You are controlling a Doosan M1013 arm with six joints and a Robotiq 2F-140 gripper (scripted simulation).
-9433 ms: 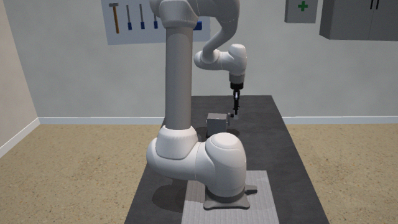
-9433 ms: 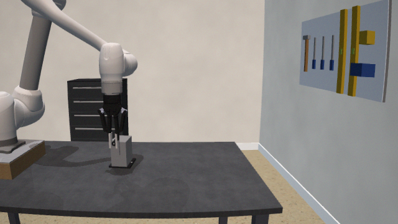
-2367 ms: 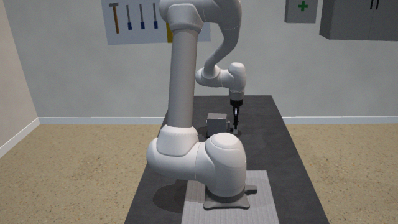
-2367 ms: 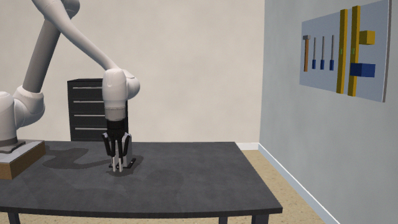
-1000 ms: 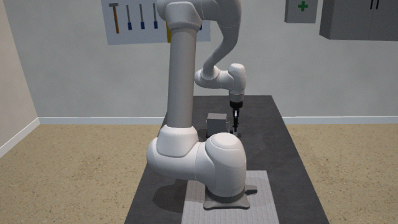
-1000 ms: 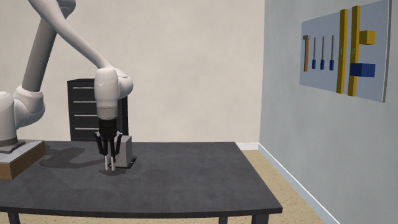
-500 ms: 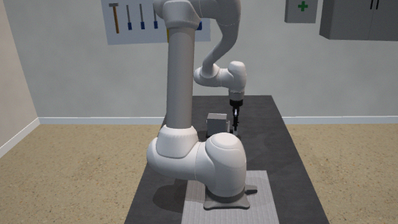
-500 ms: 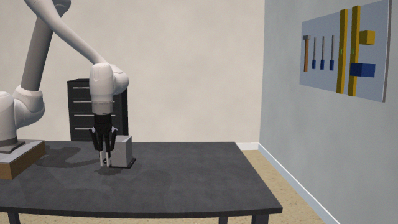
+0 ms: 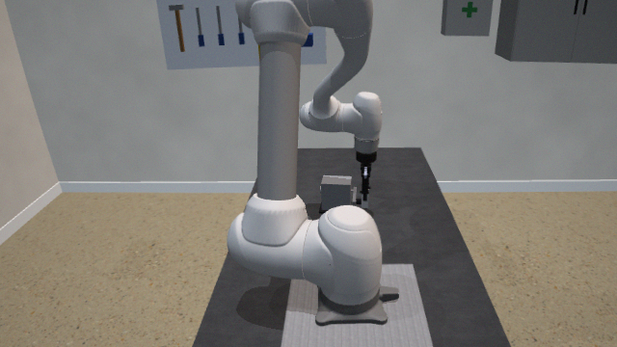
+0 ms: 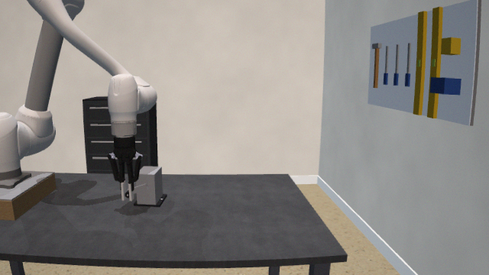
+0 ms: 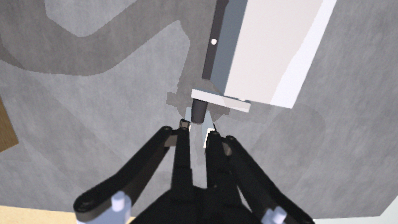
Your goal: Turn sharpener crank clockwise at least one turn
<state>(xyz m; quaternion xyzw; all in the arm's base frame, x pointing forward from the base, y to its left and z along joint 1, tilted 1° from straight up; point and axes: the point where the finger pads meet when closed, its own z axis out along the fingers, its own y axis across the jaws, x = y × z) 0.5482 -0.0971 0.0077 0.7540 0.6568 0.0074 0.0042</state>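
Now: the crank knob 20 mm to the left of my hand and 20 mm below it. The rest, counted from my hand: crank 20 mm to the left, 10 mm below, 10 mm ahead.
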